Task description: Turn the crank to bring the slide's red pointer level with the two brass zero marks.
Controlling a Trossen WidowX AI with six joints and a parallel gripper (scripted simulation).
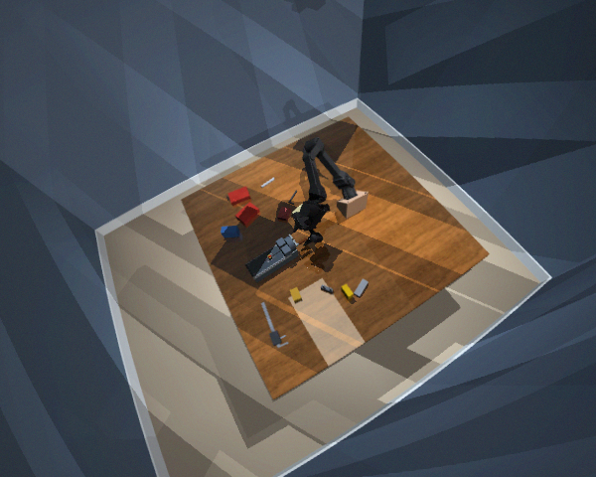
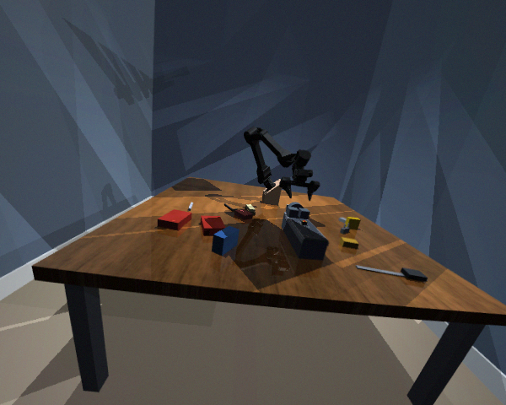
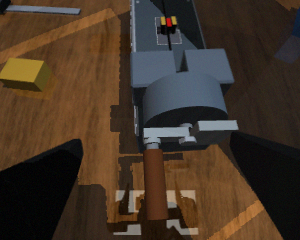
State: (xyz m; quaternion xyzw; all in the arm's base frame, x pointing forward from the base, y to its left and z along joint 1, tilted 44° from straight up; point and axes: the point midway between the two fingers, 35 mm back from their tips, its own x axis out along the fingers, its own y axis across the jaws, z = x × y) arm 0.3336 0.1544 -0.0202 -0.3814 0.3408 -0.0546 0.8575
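The brown crank handle is 2 cm behind my gripper tip and 4 cm below it. The rest, counted from my gripper tip: pink block (1 cm behind, 25 cm to the right, 12 cm below); then ochre block (12 cm ahead, 21 cm to the left, 12 cm below); then red pointer (16 cm ahead, 5 cm below).
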